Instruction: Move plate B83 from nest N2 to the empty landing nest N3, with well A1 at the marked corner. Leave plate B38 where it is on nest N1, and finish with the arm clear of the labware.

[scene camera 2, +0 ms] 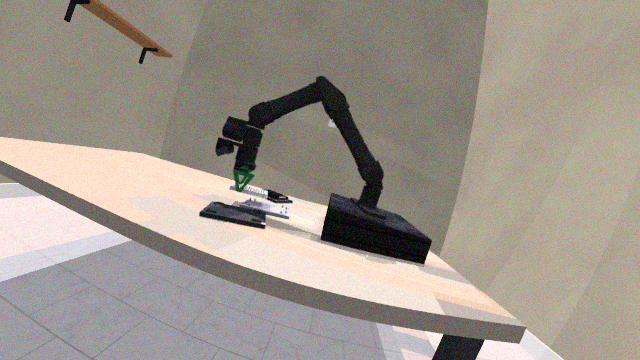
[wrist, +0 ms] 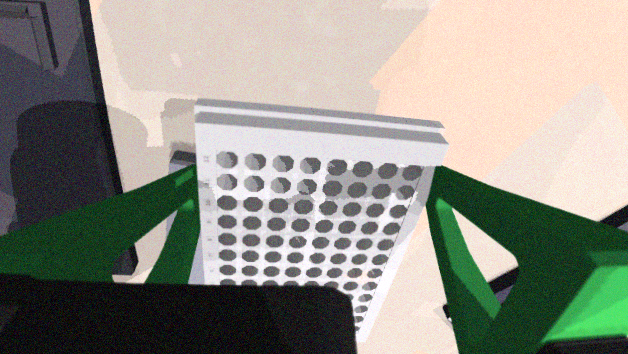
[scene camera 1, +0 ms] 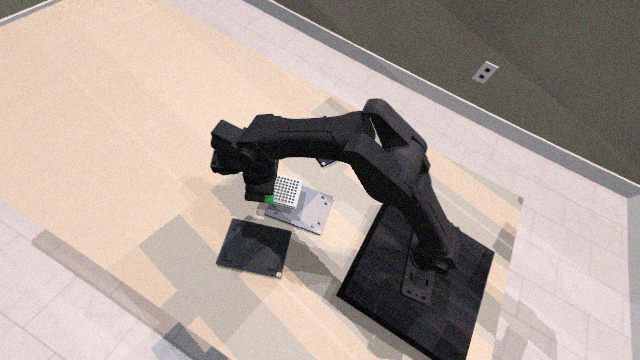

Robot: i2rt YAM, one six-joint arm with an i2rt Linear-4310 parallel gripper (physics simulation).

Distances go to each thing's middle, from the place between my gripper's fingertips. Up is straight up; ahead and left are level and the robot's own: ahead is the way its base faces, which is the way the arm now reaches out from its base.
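My gripper's 11 cm past the grey nest [scene camera 1: 313, 206], and it's 4 cm above the nest too. There's also a white well plate [scene camera 1: 287, 190], and that plate is 4 cm behind my hand and 1 cm to the right of it.
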